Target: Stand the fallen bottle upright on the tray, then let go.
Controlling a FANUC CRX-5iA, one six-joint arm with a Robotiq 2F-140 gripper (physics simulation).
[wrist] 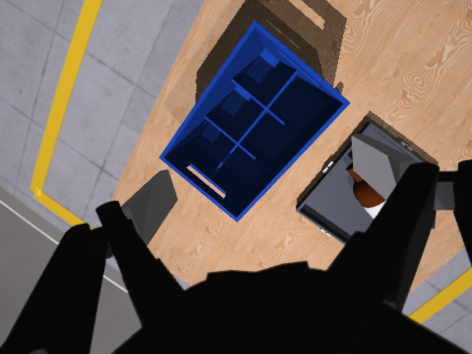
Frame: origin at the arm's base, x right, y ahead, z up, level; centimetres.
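Seen in the pictures: gripper, between the fingertips: (258,169).
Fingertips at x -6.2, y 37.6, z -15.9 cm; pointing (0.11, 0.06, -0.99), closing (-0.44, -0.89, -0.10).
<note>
Pixels of each thing's top centre, then the offset from my fingertips to it. "spot": a spot on its surface instead. Level surfaces: height alone.
- brown bottle, centre of its top: (379,198) dx -24.2, dy -8.2, dz -31.5 cm
- dark grey tray, centre of its top: (365,194) dx -24.6, dy -6.6, dz -36.8 cm
- blue crate, a spot on its surface: (198,183) spot: dx +0.4, dy +16.6, dz -22.7 cm
- wooden table, height of its surface: dz -39.4 cm
A brown bottle (367,195) with a white label lies on its side on the dark grey tray (325,202), at the right of the wrist view. Its neck points to the upper left of the view; its lower part is hidden behind my right-hand finger. My gripper (258,169) is wide open with nothing between its fingers. The right-hand finger overlaps the tray and bottle in the view; the left-hand finger shows over the table's edge, left of the blue crate. I cannot tell the gripper's exact height above them.
A blue crate (198,183) with inner dividers and tall walls stands on the wooden table (390,60), beside the tray, in the middle of the view. Its shadow falls behind it. The table's edge runs down the left, with grey floor and yellow lines (60,100) beyond.
</note>
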